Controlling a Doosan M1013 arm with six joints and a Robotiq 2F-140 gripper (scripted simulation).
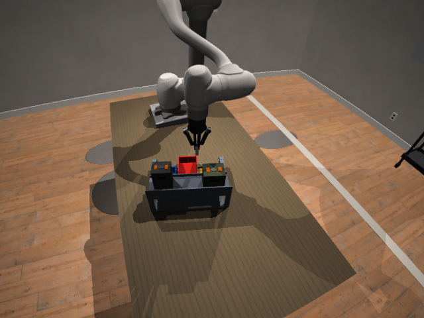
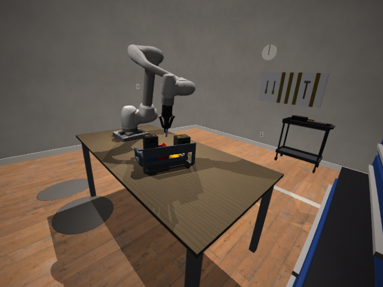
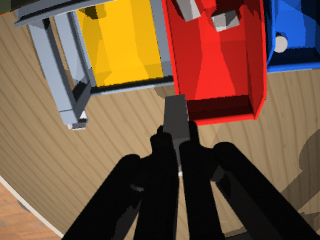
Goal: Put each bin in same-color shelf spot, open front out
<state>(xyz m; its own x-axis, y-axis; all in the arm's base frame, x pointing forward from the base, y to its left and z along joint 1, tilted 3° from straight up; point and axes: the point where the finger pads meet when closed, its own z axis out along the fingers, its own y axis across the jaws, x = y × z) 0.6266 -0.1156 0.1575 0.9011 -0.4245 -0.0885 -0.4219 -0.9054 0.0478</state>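
Right now the red bin is 140 mm below my hand, 40 mm to the right of it and 30 mm behind it. Also, from my hand: green toolbox 160 mm ahead, 40 mm below; then dark box 210 mm to the right, 60 mm ahead, 30 mm below; then blue bin 160 mm to the right, 150 mm below, 20 mm behind.
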